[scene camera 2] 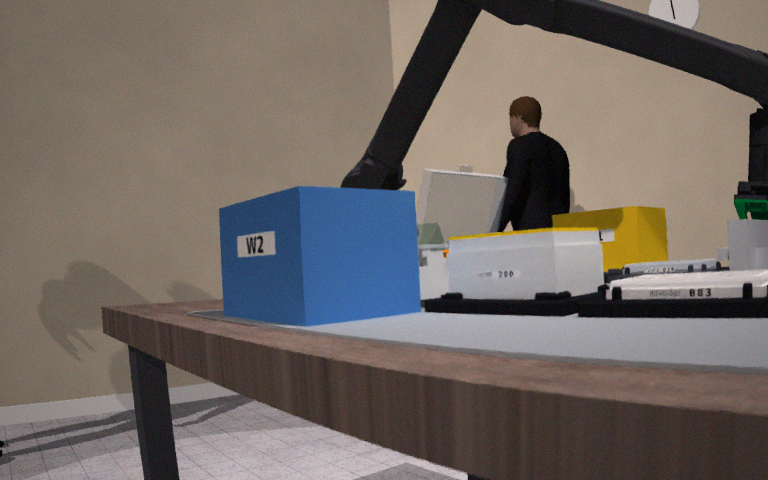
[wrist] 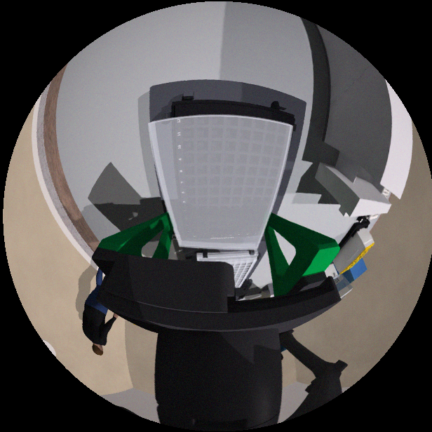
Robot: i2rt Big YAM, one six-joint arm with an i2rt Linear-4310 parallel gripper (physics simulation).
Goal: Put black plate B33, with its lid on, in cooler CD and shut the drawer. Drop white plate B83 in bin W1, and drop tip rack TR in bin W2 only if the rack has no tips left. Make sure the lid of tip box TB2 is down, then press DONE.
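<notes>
My gripper is shut on a frosted, see-through plate lid in the wrist view; its green fingers are at the lid's two long sides. The lid is over a dark plate, whose well grid and row numbers show through it. The plate's black end shows past the lid; its label does not show. In the scene view, part of my green gripper shows at the right. White plate B83 is on a black holder. Blue bin W2 is at the table's left, and a yellow bin is behind.
A white box marked 200 with a yellow rim stands between W2 and B83. A box with a raised pale lid is behind it. Another white plate is behind B83. A person stands beyond the table.
</notes>
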